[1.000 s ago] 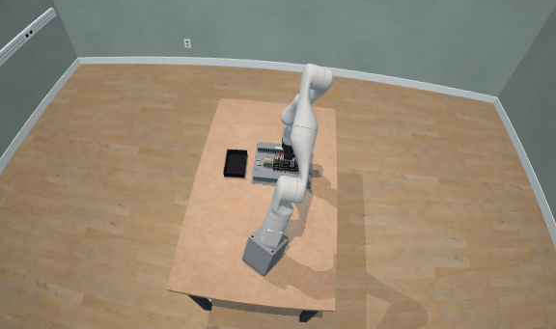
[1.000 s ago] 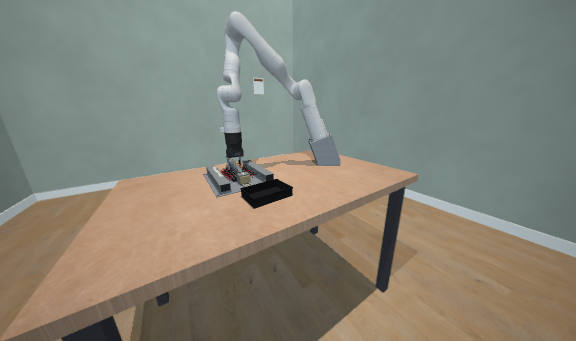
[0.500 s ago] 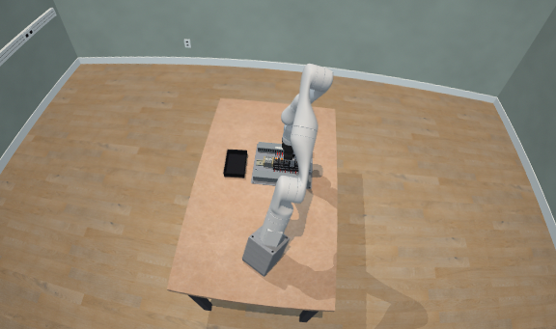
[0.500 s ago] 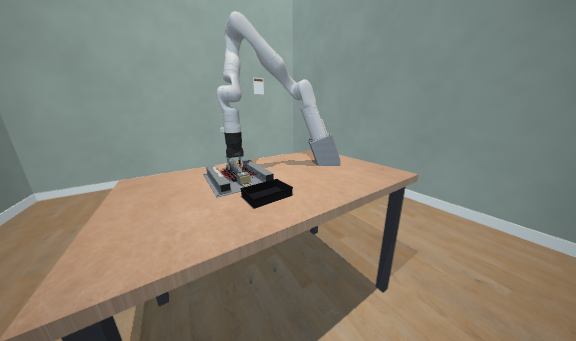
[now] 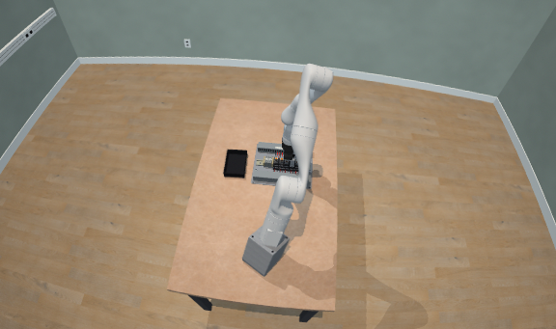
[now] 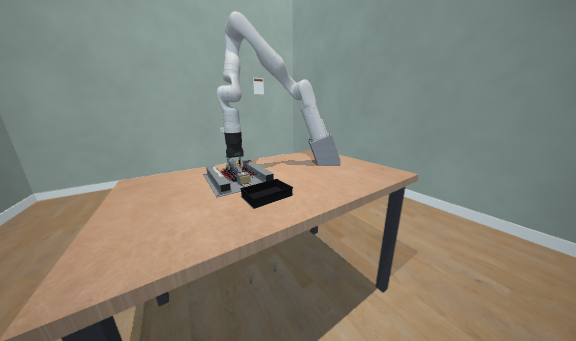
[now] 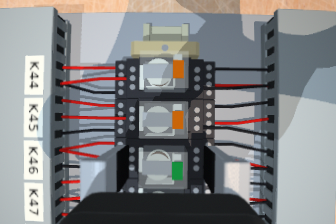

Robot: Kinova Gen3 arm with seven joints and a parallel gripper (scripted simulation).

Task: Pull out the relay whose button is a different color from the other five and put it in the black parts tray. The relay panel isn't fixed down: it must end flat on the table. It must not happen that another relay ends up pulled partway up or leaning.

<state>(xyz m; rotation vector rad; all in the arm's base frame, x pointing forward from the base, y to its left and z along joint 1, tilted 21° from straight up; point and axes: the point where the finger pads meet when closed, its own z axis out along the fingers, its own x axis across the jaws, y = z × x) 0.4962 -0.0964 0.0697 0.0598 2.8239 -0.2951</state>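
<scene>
The relay panel lies 5 cm to the left of my hand and 3 cm below it. Also, from my hand: black parts tray: 30 cm to the left, 4 cm below.
</scene>
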